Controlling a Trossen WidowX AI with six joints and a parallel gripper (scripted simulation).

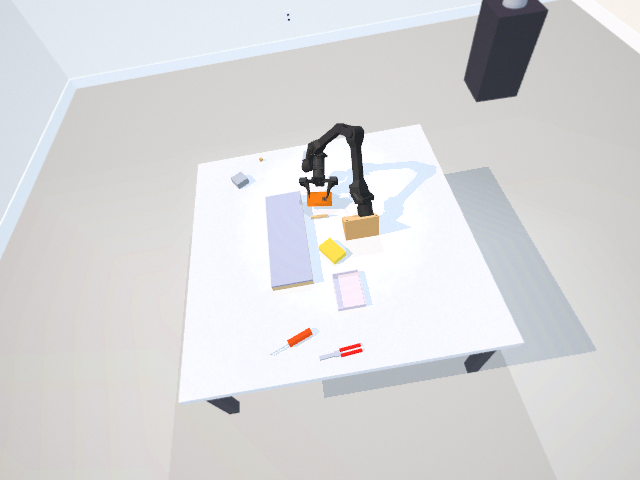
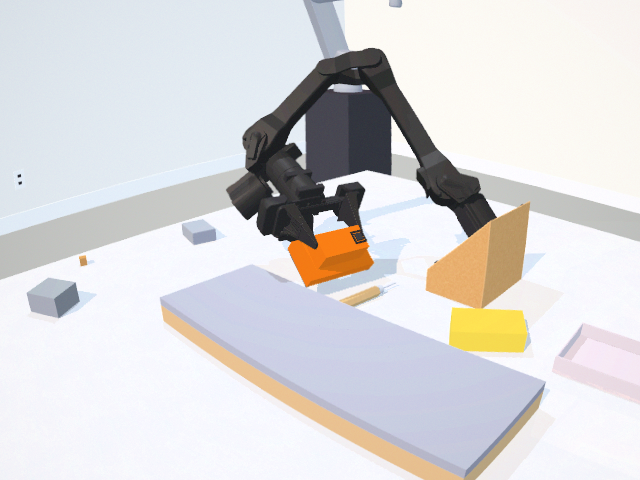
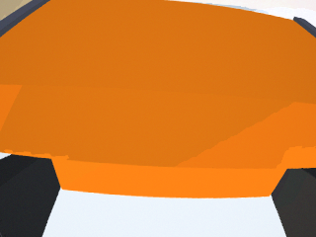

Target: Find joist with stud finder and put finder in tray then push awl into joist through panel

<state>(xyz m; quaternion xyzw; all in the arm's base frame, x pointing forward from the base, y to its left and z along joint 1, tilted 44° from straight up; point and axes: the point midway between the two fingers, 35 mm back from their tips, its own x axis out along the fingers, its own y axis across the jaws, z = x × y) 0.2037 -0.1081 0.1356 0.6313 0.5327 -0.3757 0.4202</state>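
The awl is 80 mm below my gripper tip, 50 mm to the left of it and 20 mm behind it. Round my gripper tip: orange stud finder 20 mm behind, 10 mm below; yellow block 260 mm to the left, 70 mm below, 30 mm behind; pale pink tray 470 mm to the left, 80 mm behind, 70 mm below.
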